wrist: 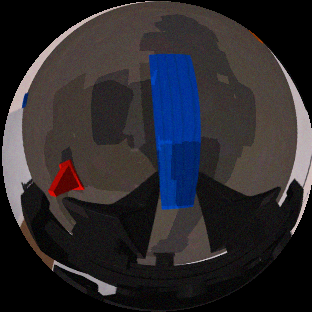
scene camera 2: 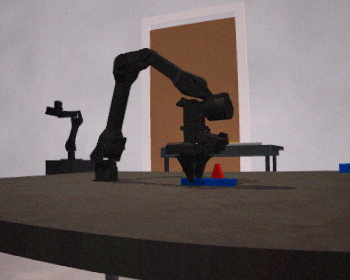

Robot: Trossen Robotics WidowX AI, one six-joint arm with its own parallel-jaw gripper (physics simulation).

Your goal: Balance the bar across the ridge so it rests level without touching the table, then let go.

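Frame: origin at the arm's base, x ahead, y left, z up, level; centimetres.
Seen in the pictures: gripper, fingertip midpoint: (wrist: 177,175) (scene camera 2: 195,182); arm's base at its link origin: (wrist: 164,254) (scene camera 2: 105,180).
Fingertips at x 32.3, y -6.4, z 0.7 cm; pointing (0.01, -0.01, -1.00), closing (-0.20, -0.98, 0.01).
Offsets run from my fingertips to a thing's top centre. Level surfaces: height alone.
The long blue bar @(dz +1.0, dx +3.7, dy -0.5 cm) (scene camera 2: 215,182) (wrist: 176,105) lies flat and level at the table top; any small gap under it cannot be made out. My gripper (scene camera 2: 194,178) (wrist: 177,175) is shut on the bar, with one finger on each long side, nearer to one end than to the middle. Most of the bar reaches out beyond the fingers. The red ridge @(dz +4.0, dx +1.5, dy +15.1 cm) (scene camera 2: 217,171) (wrist: 67,181) is a small wedge with a narrow top. It stands upright on the table, apart from the bar, behind it in the scene view and at the lower left in the wrist view.
The round brown table @(dz -0.7 cm) (scene camera 2: 125,215) carries the arm's base (scene camera 2: 106,171) at the left. Behind the table are a dark bench (scene camera 2: 250,150), a second arm (scene camera 2: 73,135) and a brown door (scene camera 2: 192,55). A blue block @(dz +2.6, dx +41.7, dy +56.4 cm) (scene camera 2: 344,168) shows at the far right.
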